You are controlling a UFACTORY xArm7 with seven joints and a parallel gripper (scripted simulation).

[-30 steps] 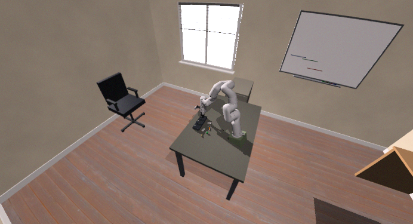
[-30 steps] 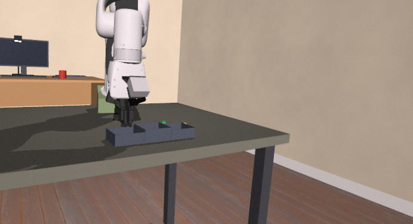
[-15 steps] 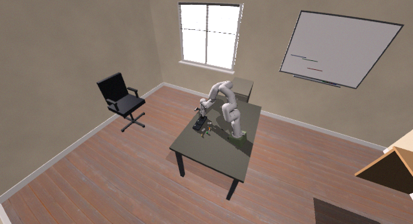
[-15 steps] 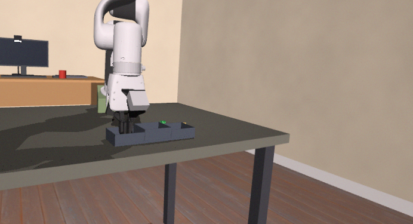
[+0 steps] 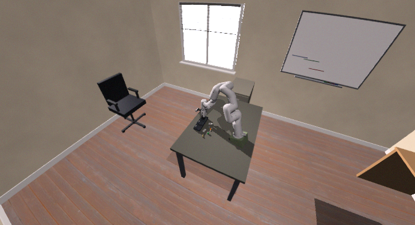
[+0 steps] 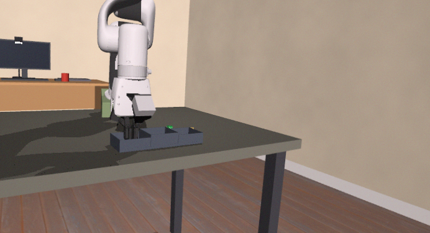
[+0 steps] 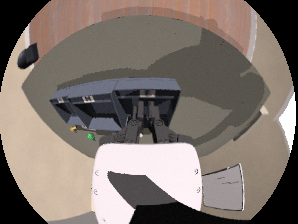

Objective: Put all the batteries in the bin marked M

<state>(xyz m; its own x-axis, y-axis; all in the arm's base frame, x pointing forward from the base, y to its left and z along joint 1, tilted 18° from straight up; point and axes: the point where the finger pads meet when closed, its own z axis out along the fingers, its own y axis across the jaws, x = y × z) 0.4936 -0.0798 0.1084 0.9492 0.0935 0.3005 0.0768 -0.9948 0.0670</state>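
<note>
My gripper is now 8 cm to the right of the three joined dark bins, 2 cm above it and 1 cm past it. From my hand the other things lie so: dark ring: 13 cm behind, 8 cm to the left, 3 cm below; then green piece: 18 cm to the left, 17 cm behind, 3 cm below; then orange battery: 16 cm behind, 11 cm to the left, 3 cm below.
</note>
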